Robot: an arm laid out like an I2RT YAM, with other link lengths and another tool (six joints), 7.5 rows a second.
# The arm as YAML. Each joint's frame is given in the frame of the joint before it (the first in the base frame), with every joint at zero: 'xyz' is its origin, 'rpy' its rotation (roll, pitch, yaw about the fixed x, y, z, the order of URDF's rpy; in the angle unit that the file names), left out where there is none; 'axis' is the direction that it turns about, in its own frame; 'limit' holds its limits. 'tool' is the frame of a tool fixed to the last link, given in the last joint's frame.
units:
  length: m
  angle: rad
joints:
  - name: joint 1
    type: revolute
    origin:
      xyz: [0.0, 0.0, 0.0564]
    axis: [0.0, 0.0, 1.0]
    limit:
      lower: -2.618
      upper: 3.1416
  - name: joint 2
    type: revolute
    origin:
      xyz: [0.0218, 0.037, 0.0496]
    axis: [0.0, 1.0, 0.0]
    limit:
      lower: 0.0
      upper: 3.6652
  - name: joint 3
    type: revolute
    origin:
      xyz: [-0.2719, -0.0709, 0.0]
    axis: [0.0, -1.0, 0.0]
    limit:
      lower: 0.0
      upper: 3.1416
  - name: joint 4
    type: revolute
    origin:
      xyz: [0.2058, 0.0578, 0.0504]
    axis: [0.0, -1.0, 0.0]
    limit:
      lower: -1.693
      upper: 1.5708
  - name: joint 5
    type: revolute
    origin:
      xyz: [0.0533, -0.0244, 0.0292]
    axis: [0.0, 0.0, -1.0]
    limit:
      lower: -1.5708
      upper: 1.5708
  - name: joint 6
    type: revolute
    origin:
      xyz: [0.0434, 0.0, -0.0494]
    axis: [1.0, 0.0, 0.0]
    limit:
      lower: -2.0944
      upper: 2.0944
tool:
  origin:
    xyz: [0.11, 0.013, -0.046]
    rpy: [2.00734, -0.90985, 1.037]
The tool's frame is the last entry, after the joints.
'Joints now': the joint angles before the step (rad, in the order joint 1, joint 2, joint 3, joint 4, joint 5, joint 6). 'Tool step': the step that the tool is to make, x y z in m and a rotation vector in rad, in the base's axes. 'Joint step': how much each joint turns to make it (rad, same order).
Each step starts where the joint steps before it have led.
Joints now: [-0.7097, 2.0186, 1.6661, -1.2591, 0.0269, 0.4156]
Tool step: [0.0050, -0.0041, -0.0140, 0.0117, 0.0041, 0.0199]
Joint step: [0.0002, 0.0431, -0.0024, 0.0353, -0.0053, -0.0199]
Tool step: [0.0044, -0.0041, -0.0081, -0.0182, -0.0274, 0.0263]
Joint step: [0.0008, 0.0039, -0.0228, 0.0598, -0.0031, -0.0256]
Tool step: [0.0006, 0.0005, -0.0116, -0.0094, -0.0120, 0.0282]
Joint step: [0.0053, -0.0001, -0.0518, 0.0673, -0.0004, -0.0229]
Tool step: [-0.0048, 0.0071, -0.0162, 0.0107, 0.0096, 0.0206]
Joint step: [0.0086, 0.0003, -0.0835, 0.0698, -0.0019, -0.0120]
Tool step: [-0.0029, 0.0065, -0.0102, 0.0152, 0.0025, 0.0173]
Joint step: [0.0072, 0.0017, -0.0533, 0.0436, -0.0099, -0.0104]
